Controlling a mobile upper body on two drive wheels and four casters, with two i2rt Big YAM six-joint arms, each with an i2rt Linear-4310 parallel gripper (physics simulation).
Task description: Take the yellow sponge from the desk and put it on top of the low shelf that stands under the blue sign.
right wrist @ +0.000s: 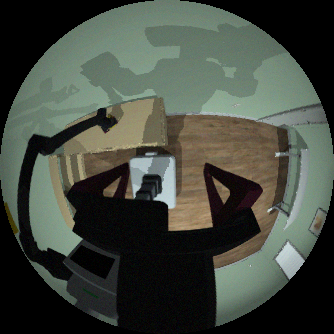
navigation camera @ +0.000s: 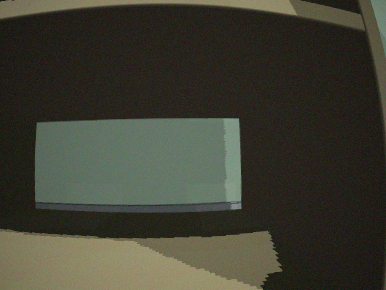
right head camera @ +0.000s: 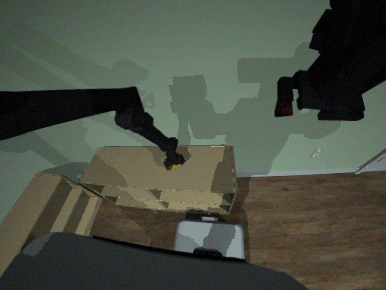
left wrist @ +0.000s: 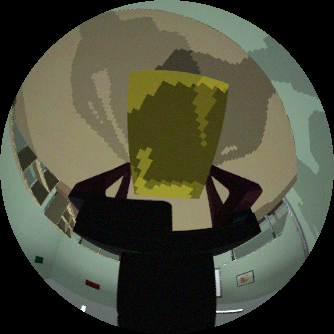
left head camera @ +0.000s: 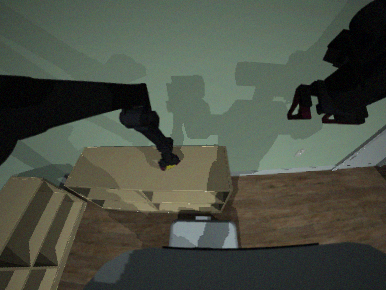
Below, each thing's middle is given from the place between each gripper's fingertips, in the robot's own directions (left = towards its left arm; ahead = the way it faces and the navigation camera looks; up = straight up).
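The yellow sponge (left wrist: 174,119) is 640 mm below my right hand, and it is also 480 mm to the left of that hand and 290 mm ahead of it.
For my left hand, the sponge is 20 mm above it, 40 mm ahead of it and 20 mm to the left of it.
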